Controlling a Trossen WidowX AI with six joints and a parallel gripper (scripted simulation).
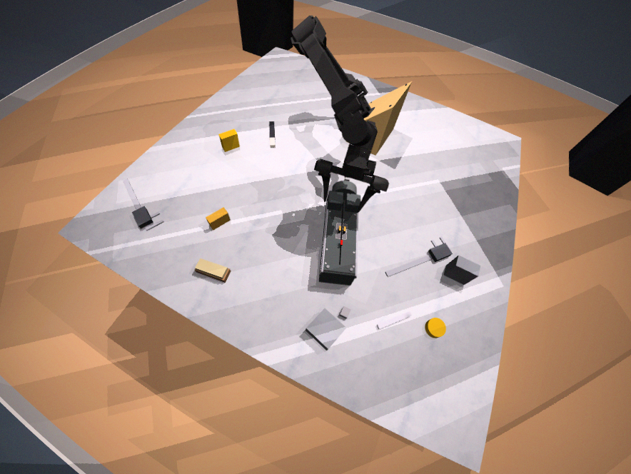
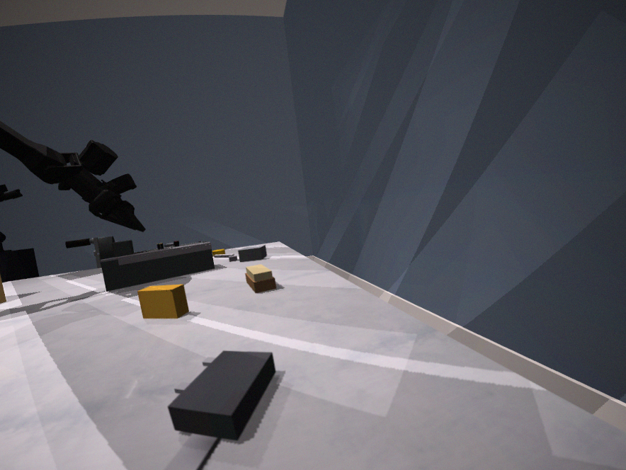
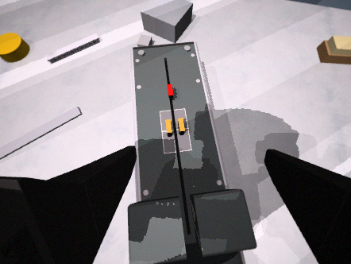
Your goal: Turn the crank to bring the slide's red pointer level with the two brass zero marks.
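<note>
Now: gripper tip 140 mm past the dark brown crank handle, 50 mm to the left of it and 10 mm above it. The rest, counted from my gripper tip: tan block: 290 mm ahead, 220 mm to the right, 120 mm below; then yellow disc: 370 mm to the left, 120 mm below, 120 mm ahead; then red pointer: 70 mm ahead, 50 mm to the left, 50 mm below.
</note>
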